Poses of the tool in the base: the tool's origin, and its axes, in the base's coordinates. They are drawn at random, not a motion.
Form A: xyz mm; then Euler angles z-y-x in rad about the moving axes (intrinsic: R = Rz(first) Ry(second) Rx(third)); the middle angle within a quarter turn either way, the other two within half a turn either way.
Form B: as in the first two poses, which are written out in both.
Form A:
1: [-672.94 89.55 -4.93 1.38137 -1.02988 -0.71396]
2: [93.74 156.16 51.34 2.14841 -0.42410 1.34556]
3: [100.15 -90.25 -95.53 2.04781 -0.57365 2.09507]
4: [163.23 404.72 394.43 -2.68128 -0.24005 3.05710]
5: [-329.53 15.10 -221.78 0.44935 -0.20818 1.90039]
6: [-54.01 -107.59 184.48 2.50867 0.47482 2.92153]
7: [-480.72 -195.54 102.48 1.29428 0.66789 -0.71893]
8: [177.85 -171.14 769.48 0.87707 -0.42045 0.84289]
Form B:
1: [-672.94 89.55 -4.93 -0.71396 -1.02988 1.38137]
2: [93.74 156.16 51.34 1.34556 -0.42410 2.14841]
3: [100.15 -90.25 -95.53 2.09507 -0.57365 2.04781]
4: [163.23 404.72 394.43 3.05710 -0.24005 -2.68128]
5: [-329.53 15.10 -221.78 1.90039 -0.20818 0.44935]
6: [-54.01 -107.59 184.48 2.92153 0.47482 2.50867]
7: [-480.72 -195.54 102.48 -0.71893 0.66789 1.29428]
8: [177.85 -171.14 769.48 0.84289 -0.42045 0.87707]
